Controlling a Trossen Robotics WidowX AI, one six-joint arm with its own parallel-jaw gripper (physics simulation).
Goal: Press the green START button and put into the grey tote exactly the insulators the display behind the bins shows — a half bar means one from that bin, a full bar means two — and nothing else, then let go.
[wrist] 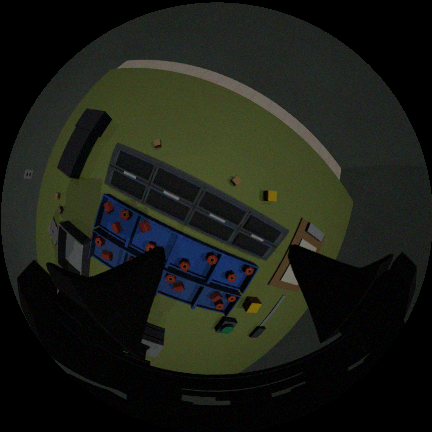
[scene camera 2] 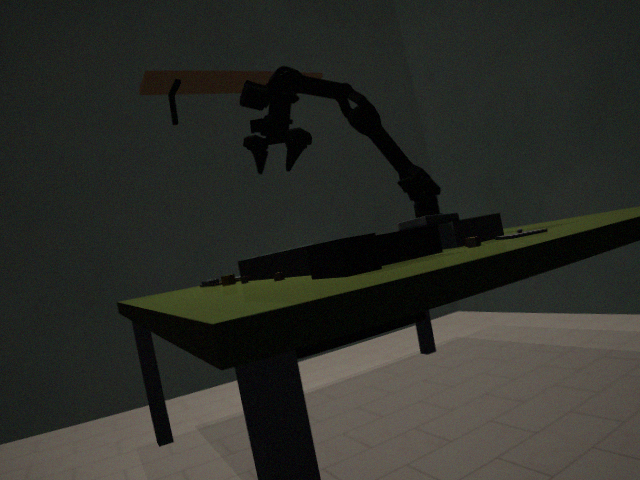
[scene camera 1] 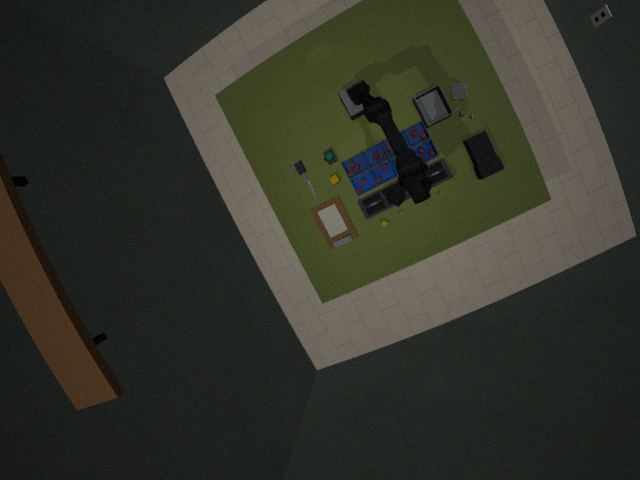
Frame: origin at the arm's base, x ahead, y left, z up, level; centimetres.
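Seen in the pictures: gripper, fingertip midpoint: [wrist: 229, 253] [scene camera 2: 273, 172]; arm's base at its link origin: [scene camera 2: 428, 217] [scene camera 1: 358, 96].
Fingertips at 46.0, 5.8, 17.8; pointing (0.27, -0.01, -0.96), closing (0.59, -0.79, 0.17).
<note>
Offsets run from my fingertips to a thing's top centre, as dx, dy, dz. "*": to the spot under its first point.
My gripper [scene camera 2: 274, 171] [wrist: 229, 253] is open and empty, high above the table. The blue bins [scene camera 1: 371, 186] [wrist: 192, 244] stand in two rows and hold several red-brown insulators @[-18.1, -6.0, -23.3] [scene camera 1: 375, 156] @[-11.6, -3.8, -23.2] [wrist: 184, 265]; the left finger hides part of them in the wrist view. The dark display [scene camera 1: 374, 212] [wrist: 175, 184] behind the bins has pale bars; I cannot tell surely whether they are half or full. The green START button @[-25.0, -27.5, -22.1] [scene camera 1: 329, 155] [wrist: 227, 329] is beside the bins. The grey tote @[-32.3, +26.2, -20.8] [scene camera 1: 432, 105] [wrist: 75, 252] stands at the bins' other end, and no insulator shows in it.
A dark block @[-3.7, +42.7, -20.6] [scene camera 1: 483, 155] [wrist: 81, 145] stands beyond the display's end. A brown-framed board [scene camera 1: 317, 217] [wrist: 280, 267], yellow blocks @[-13.3, -28.6, -22.3] [scene camera 1: 334, 179] [wrist: 253, 305] @[+14.6, -11.5, -23.6] [wrist: 270, 196] and a thin tool @[* -25.4, -43.8, -24.3] [scene camera 1: 299, 166] [wrist: 258, 331] lie around the bins. A grey plate @[-36.2, +41.4, -24.6] [scene camera 1: 459, 91] lies beside the tote.
</note>
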